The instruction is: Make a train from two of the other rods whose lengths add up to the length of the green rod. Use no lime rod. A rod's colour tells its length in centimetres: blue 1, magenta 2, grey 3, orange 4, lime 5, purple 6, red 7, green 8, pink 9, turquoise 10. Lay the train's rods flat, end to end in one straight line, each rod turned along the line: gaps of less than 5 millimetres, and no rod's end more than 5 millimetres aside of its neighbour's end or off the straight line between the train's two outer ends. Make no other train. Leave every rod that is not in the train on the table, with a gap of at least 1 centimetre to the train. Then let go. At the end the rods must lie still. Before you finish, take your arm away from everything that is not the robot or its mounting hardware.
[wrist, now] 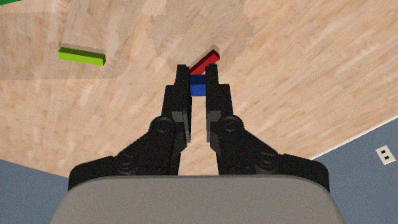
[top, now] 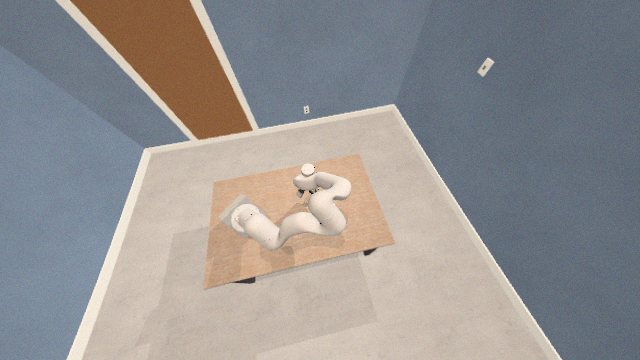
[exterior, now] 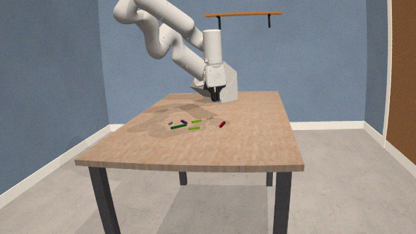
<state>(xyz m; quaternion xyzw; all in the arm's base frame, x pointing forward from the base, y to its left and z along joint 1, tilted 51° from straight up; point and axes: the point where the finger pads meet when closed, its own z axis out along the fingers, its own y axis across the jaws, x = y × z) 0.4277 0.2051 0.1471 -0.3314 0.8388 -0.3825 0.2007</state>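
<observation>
My hand is 12 cm above the red rod, 6 cm short of it and 3 cm to the right of it. Also, from my hand: blue rod (2 cm below); purple rod (16 cm to the right, 12 cm below, 1 cm behind); green rod (17 cm to the right, 12 cm below, 6 cm ahead).
</observation>
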